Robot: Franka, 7 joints.
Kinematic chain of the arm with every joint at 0, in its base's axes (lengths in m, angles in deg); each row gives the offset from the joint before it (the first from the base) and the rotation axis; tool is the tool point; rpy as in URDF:
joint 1: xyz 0 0 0.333 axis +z
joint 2: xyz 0 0 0 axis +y
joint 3: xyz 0 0 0.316 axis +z
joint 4: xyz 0.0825 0 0 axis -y
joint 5: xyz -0.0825 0 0.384 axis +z
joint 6: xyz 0 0 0 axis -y
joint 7: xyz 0.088 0 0 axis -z
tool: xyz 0 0 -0.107 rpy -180 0 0
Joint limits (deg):
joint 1: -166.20..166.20
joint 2: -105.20..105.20
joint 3: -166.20..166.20
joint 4: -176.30..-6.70
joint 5: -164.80..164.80
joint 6: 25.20..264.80
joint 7: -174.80..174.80
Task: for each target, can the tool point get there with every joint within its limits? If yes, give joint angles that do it. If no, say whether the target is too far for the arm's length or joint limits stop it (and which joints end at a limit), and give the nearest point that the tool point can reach.
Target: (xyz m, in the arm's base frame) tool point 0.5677 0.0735 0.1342
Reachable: yes | joints -21.24 60.81 48.98 -94.71 -79.95 55.40 -116.52
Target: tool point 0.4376 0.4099 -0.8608
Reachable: no: too far | nearest point 0.3205 0.3002 -0.3374 | short by 0.547 m
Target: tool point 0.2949 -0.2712 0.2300
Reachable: yes | joints -130.20 44.83 67.00 -158.74 134.78 87.49 147.95
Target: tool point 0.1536 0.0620 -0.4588
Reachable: no: joint limits stop it (at a limit: joint 2) | nearest point 0.1722 0.0695 -0.3517 | short by 0.109 m
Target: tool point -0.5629 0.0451 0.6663
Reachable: yes | joints 33.30 -63.16 93.97 -52.02 115.63 246.82 138.27
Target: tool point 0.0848 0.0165 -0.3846
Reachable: no: joint limits stop it (at a limit: joint 2) | nearest point 0.1037 0.0202 -0.3302 | short by 0.058 m
